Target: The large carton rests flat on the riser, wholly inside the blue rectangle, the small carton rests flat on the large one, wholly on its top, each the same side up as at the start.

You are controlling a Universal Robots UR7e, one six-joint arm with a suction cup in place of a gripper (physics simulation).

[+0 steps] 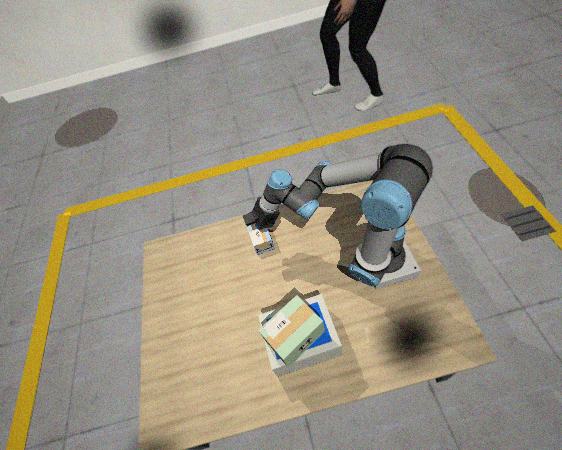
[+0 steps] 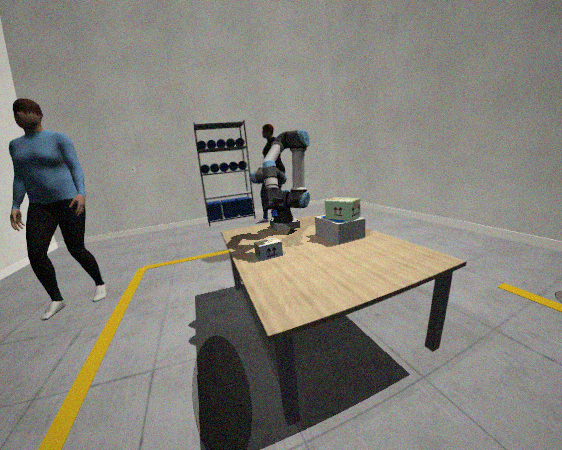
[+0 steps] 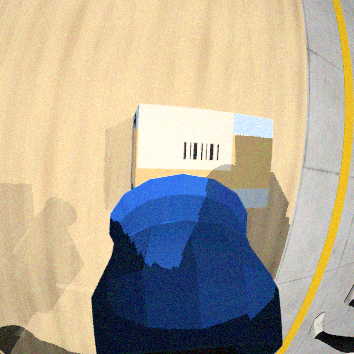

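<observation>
The small carton, white and tan with a barcode label, lies flat on the wooden table near its far left edge. My suction cup hangs just over the carton's near edge, with nothing held. The large green and tan carton lies flat on the grey riser, turned askew over the blue rectangle.
The arm's base stands at the table's right rear. A yellow floor line runs around the cell. One person stands beyond it and another walks at the left. A shelf rack stands by the wall.
</observation>
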